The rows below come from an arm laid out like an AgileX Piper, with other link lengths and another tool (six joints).
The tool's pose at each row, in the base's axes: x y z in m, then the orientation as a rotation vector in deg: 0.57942 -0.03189 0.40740 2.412 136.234 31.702; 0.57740 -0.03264 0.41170 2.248 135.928 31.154; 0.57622 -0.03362 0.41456 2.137 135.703 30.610; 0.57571 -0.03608 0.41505 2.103 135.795 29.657; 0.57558 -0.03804 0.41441 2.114 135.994 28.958; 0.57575 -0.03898 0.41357 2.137 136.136 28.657; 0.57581 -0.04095 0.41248 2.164 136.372 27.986; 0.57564 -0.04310 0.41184 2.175 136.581 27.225; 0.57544 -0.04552 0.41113 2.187 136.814 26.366; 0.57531 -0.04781 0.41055 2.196 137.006 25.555; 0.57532 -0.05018 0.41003 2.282 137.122 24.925; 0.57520 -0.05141 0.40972 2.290 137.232 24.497; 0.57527 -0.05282 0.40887 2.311 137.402 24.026; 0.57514 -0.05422 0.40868 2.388 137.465 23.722; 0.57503 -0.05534 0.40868 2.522 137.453 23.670; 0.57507 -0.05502 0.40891 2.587 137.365 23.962
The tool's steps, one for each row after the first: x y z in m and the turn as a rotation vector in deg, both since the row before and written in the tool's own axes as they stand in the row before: -0.00126 0.00128 -0.00446 0.287 -0.365 -0.327; -0.00107 0.00037 -0.00304 0.314 -0.293 -0.277; -0.00034 -0.00200 -0.00156 0.677 -0.064 -0.301; 0.00018 -0.00203 -0.00035 0.528 0.078 -0.176; 0.00025 -0.00120 0.00035 0.241 0.086 -0.055; 0.00033 -0.00223 0.00010 0.518 0.120 -0.150; 0.00019 -0.00221 -0.00039 0.573 0.085 -0.191; 0.00023 -0.00248 -0.00043 0.646 0.097 -0.215; 0.00012 -0.00233 -0.00041 0.605 0.068 -0.208; -0.00002 -0.00240 -0.00036 0.486 0.013 -0.109; 0.00011 -0.00125 -0.00023 0.321 0.047 -0.106; 0.00029 -0.00161 0.00023 0.363 0.099 -0.102; 0.00002 -0.00137 -0.00035 0.245 0.012 -0.026; -0.00007 -0.00105 -0.00039 0.071 -0.034 0.079; -0.00013 0.00037 -0.00005 -0.202 -0.053 0.121
